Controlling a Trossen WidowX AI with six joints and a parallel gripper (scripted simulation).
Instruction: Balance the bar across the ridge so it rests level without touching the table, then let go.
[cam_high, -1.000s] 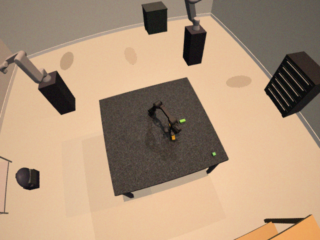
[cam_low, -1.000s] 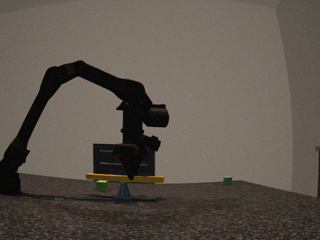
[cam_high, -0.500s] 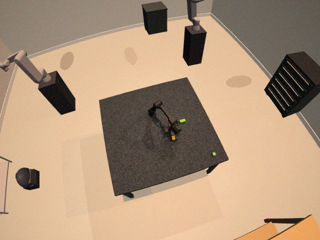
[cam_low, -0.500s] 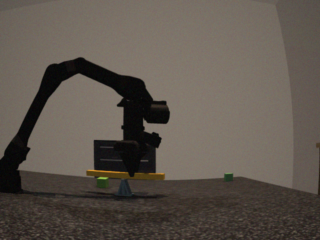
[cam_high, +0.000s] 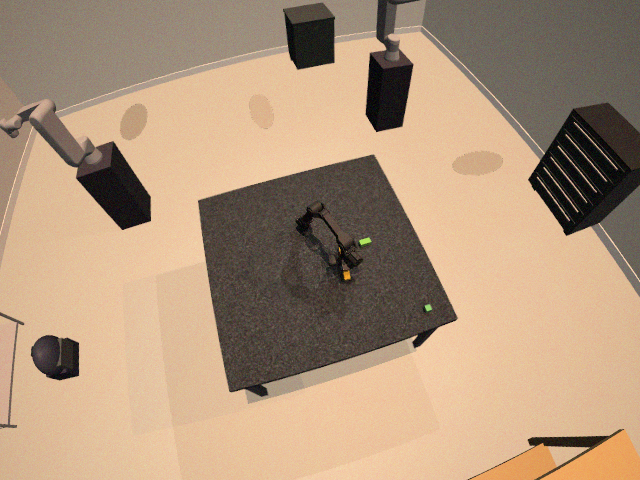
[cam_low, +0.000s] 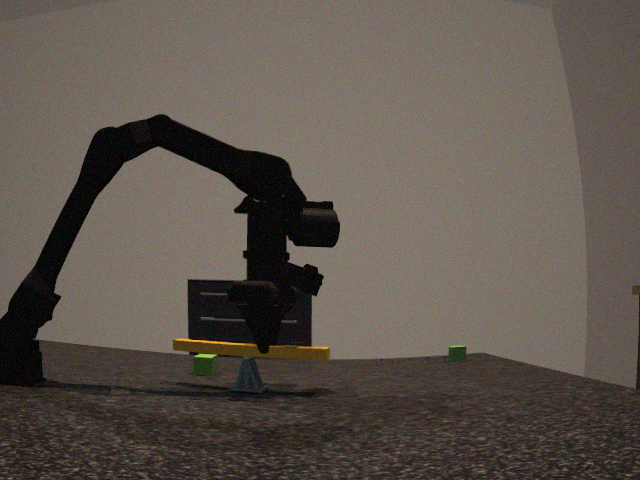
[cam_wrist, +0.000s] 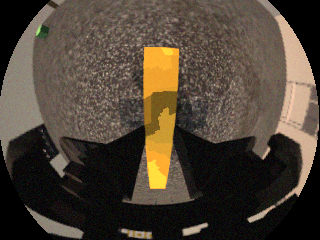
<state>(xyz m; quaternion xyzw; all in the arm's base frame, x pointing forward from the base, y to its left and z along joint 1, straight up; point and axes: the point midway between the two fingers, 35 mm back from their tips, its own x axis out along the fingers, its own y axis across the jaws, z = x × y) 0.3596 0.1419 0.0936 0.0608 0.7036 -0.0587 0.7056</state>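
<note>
My gripper tip is 30 mm past the yellow bar. Round my gripper tip: green cube 380 mm ahead, 360 mm to the left, 40 mm below.
</note>
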